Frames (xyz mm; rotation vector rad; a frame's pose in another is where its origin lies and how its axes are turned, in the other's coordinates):
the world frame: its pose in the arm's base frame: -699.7 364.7 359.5 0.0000 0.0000 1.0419
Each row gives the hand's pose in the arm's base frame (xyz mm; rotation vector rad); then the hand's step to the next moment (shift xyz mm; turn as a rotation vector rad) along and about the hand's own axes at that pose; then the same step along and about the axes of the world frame.
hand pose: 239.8 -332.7 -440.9 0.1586 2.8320 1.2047
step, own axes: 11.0 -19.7 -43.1 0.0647 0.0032 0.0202
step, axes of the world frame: -45.5 -7.6 15.5 -0.0104 0.0659 -0.0126
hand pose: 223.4 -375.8 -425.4 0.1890 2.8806 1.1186
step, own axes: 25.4 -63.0 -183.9 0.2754 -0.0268 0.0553
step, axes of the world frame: -167.0 -42.9 93.2 -0.0907 0.2607 -0.0584
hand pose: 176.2 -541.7 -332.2 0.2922 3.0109 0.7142
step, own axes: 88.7 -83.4 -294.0 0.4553 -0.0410 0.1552
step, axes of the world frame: -223.3 13.0 226.4 -0.1205 0.4420 -0.1522
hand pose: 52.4 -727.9 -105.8 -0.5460 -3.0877 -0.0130
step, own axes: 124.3 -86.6 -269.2 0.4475 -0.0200 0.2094
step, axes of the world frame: -108.9 104.6 269.5 -0.0981 0.4386 -0.2063
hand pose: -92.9 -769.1 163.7 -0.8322 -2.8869 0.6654
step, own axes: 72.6 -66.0 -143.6 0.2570 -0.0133 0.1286
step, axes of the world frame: 2.6 81.4 153.7 -0.0615 0.2516 -0.1252
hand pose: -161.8 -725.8 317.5 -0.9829 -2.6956 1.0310
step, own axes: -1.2 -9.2 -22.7 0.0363 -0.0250 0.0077
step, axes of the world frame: 7.4 1.1 23.3 -0.0195 0.0400 0.0048
